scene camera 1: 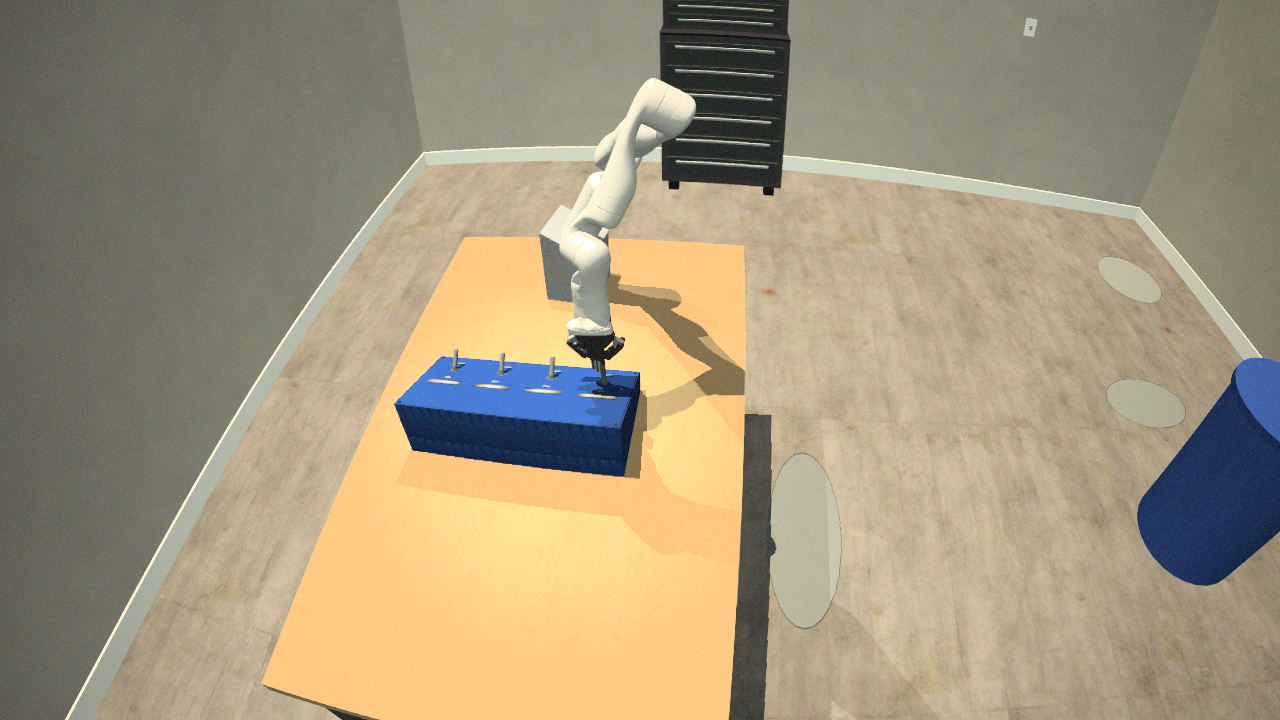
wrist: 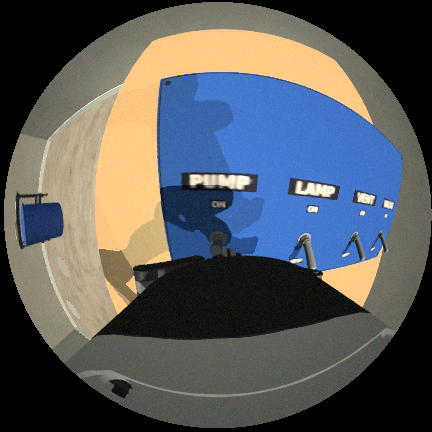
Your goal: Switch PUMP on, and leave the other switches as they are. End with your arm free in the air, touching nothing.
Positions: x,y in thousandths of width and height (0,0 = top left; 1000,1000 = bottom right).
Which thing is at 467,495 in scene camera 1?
My gripper.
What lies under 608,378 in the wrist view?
A blue switch box.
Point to a blue switch box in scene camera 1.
448,584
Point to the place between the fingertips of my gripper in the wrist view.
527,594
